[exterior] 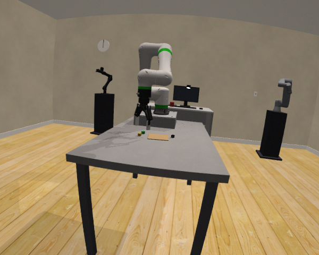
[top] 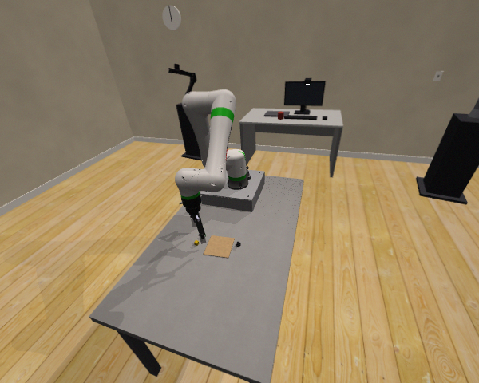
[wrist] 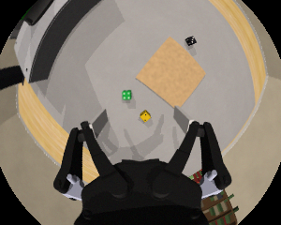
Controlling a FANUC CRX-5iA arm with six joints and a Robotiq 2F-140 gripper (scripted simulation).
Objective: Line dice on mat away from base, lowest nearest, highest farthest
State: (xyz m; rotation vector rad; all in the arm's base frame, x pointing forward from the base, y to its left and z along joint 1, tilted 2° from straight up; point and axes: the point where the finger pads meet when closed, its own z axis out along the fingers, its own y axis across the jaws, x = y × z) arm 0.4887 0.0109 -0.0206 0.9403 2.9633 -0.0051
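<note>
Right now my hand is 4 cm past the green die, 1 cm to the left of it and 5 cm above it. From my hand the other things lie so: tan mat (1 cm behind, 12 cm to the left, 6 cm below); black die (6 cm behind, 21 cm to the left, 5 cm below); yellow die (3 cm ahead, 1 cm to the right, 5 cm below).
</note>
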